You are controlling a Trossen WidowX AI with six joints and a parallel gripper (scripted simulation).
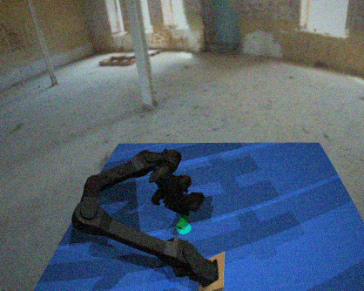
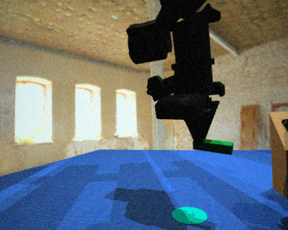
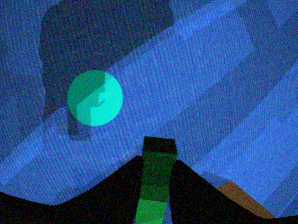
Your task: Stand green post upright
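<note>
The cyan circle is 120 mm below my gripper tip, 30 mm ahead of it and 20 mm to the left of it. Also, from my gripper tip: green post: 20 mm behind, 10 mm to the left.
</note>
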